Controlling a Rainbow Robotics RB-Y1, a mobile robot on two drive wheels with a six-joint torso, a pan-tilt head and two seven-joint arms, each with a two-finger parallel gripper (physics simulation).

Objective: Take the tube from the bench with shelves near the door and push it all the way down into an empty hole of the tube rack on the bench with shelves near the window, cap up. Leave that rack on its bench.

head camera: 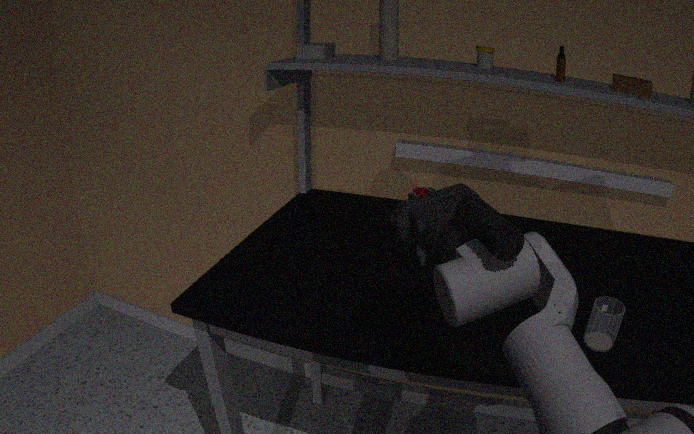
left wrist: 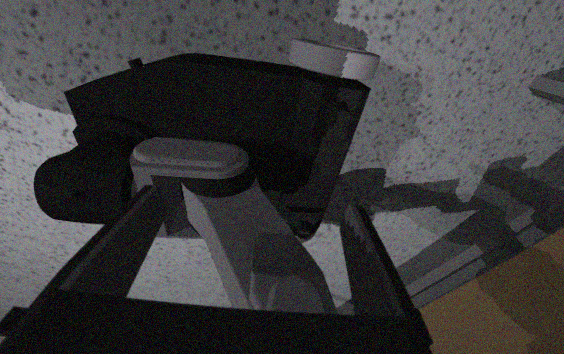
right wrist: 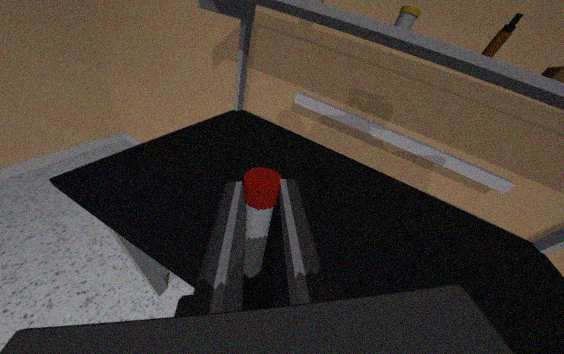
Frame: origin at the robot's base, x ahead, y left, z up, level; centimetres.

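Seen in the pictures: left gripper, fingertip midpoint: point(left wrist: 255, 207); right gripper, fingertip midpoint: point(head camera: 420, 196) point(right wrist: 262, 192).
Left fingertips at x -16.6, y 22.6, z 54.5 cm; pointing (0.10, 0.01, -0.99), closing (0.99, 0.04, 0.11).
Note:
Offsets run from my left fingertips to a thing's top centre. "*": to the spot under its first point. Level surfaces: height alone.
The tube @[dx +68.6, dy -35.2, dz +69.9 cm] point(head camera: 420, 191) point(right wrist: 258, 220) has a red cap and a pale body. My right gripper point(right wrist: 262, 192) is shut on it just below the cap, cap away from the palm in the right wrist view. In the head camera the red cap shows above the dark gripper, over the far part of the black bench top @[dz +36.9 cm] point(head camera: 307, 286) point(right wrist: 165, 170); the tube's body is hidden there. My left gripper point(left wrist: 255, 207) is open, with no object between its fingers, over the speckled floor. The tube rack does not show in these views.
A clear beaker @[dx +69.1, dy -75.9, dz +45.9 cm] point(head camera: 604, 323) stands on the bench beside my right arm. A shelf point(head camera: 435, 71) point(right wrist: 400, 42) with a yellow-lidded jar @[* dx +123.6, dy -61.1, dz +85.9 cm] point(head camera: 484, 57) point(right wrist: 407, 17) and a brown bottle @[* dx +112.6, dy -78.5, dz +87.1 cm] point(head camera: 560, 64) point(right wrist: 501, 36) runs above the bench. A pale rail @[* dx +129.4, dy -80.4, dz +54.0 cm] point(head camera: 532, 168) point(right wrist: 400, 142) runs along the wall.

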